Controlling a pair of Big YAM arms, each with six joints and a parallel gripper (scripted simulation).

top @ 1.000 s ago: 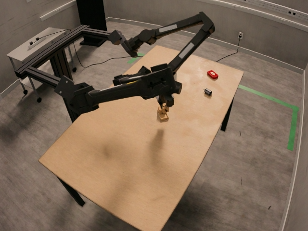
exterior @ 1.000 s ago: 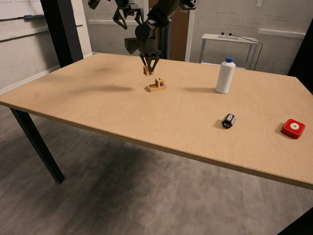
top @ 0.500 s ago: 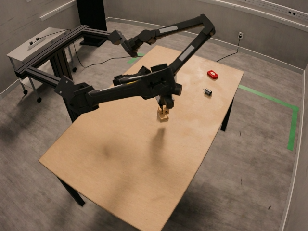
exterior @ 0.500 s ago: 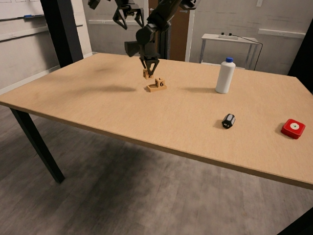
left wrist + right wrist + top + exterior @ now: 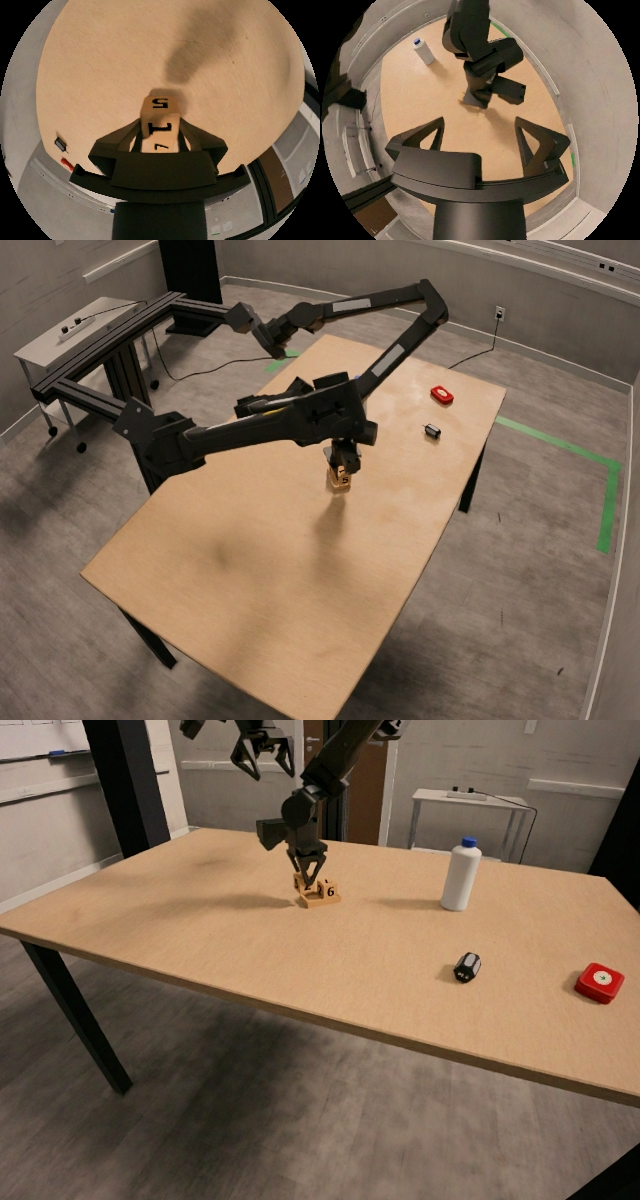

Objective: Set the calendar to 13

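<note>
Now: left hand 60 mm above the wooden tray, 30 mm to the right of it and 30 mm past it. Also, from my left hand: white bottle (360 mm to the left, 80 mm behind, 20 mm above); wooden digit cube (10 mm below); wooden cube (40 mm to the left, 40 mm below, 40 mm behind).
</note>
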